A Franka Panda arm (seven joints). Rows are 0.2 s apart.
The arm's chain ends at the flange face. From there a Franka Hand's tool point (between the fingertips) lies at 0.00 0.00 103.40 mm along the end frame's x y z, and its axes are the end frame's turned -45 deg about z.
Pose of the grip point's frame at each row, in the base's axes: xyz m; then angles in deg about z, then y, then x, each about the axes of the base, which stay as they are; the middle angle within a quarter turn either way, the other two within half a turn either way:
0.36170 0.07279 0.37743 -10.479 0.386 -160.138
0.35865 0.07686 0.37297 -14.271 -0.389 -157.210
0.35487 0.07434 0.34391 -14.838 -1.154 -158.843
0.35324 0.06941 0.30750 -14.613 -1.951 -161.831
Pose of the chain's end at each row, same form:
0.36100 0.03766 0.47468 34.521 0.386 -160.138
0.35935 0.03681 0.46830 30.729 -0.389 -157.210
0.35695 0.03703 0.44032 30.162 -1.154 -158.843
0.35676 0.03719 0.40569 30.387 -1.951 -161.831

